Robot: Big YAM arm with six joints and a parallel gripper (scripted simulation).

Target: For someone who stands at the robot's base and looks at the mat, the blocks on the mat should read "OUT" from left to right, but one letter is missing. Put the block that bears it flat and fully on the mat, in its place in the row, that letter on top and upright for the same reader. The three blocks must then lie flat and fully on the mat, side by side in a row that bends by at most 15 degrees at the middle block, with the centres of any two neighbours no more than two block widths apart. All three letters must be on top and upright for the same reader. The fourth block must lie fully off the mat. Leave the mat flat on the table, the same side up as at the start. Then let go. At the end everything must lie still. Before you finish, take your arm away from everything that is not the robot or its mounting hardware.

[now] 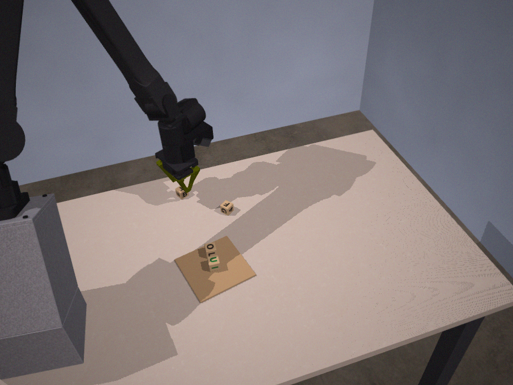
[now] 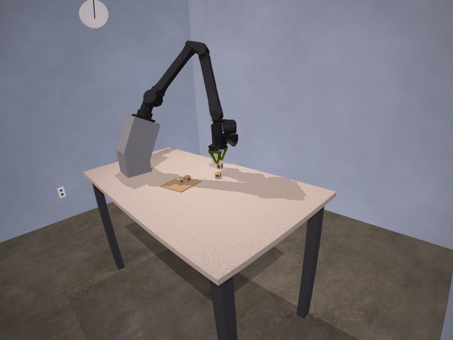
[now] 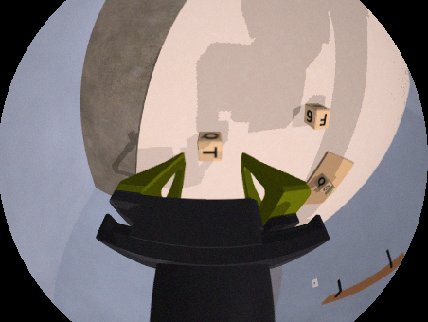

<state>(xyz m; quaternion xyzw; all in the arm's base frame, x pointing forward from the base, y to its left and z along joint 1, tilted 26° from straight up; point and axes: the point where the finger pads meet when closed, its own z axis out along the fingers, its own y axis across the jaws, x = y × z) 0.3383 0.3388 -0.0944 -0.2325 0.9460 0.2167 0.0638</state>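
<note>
My gripper is now 3 cm above the T block. Also, from my hand: U block (26 cm to the right, 4 cm ahead, 3 cm below); mat (26 cm to the right, 4 cm below, 4 cm ahead).
</note>
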